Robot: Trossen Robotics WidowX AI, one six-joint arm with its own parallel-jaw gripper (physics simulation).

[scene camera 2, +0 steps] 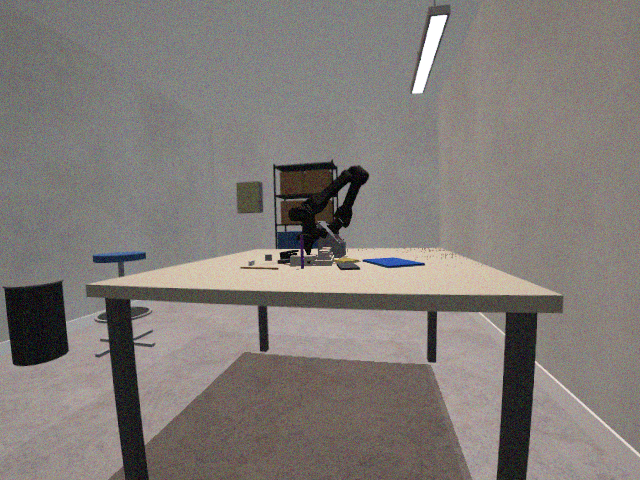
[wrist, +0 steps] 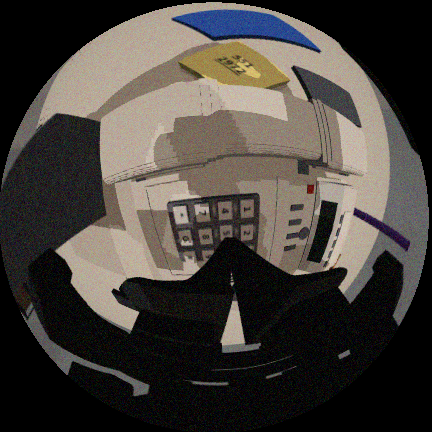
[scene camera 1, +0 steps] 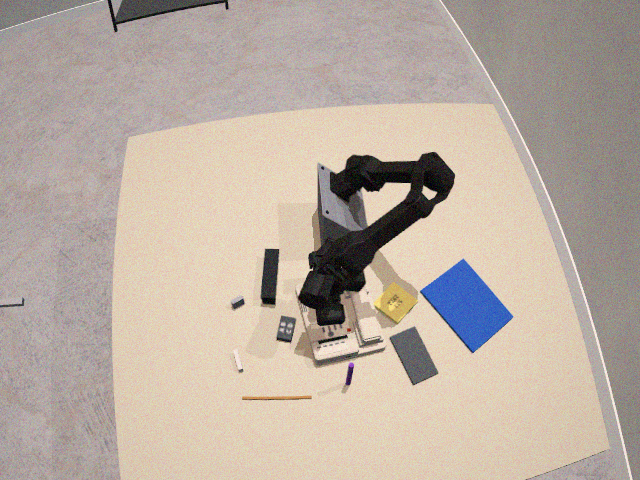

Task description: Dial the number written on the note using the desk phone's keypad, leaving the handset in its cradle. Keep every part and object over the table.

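Pixels of known places: gripper, between the fingertips: (wrist: 228,241) (scene camera 1: 325,305); arm's base, origin of its link: (scene camera 2: 331,229) (scene camera 1: 339,187).
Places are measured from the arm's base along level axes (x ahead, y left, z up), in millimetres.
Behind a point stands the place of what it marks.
The white desk phone (scene camera 1: 338,353) {x 404, y -4, z -98 mm} (wrist: 292,175) {x 310, y 28, z -117 mm} lies on the table under the arm. Its handset (scene camera 1: 369,329) {x 351, y 68, z -79 mm} (wrist: 200,135) {x 240, y 31, z -79 mm} rests in the cradle along one side. The keypad (wrist: 215,220) {x 254, y -17, z -113 mm} shows in the wrist view with 1, 4, 7 and * in its upper row and 2, 5, 8 and 0 below. My gripper (wrist: 228,241) {x 267, y -34, z -112 mm} is shut and empty, its tips over the keypad by the 5 key. They hide the 6 and 3 keys and part of the 5; whether they touch a key I cannot tell. The yellow note (scene camera 1: 395,303) {x 257, y 139, z -128 mm} (wrist: 235,65) {x 252, y 134, z -129 mm} beside the phone reads 551 2972.
A blue folder (scene camera 1: 467,304) {x 268, y 335, z -131 mm} (wrist: 245,25) and a dark grey slab (scene camera 1: 414,355) {x 403, y 182, z -132 mm} (wrist: 330,95) {x 384, y 172, z -132 mm} lie beyond the note. A purple marker (scene camera 1: 349,374) {x 475, y 19, z -58 mm} (scene camera 2: 302,252) {x 473, y 24, z -76 mm} (wrist: 382,230) {x 464, y 17, z -62 mm} stands near the phone's front. A black block (scene camera 1: 269,276) {x 197, y -169, z -99 mm}, a small remote (scene camera 1: 286,329) {x 329, y -126, z -124 mm} and an orange stick (scene camera 1: 276,397) {x 512, y -148, z -132 mm} lie opposite.
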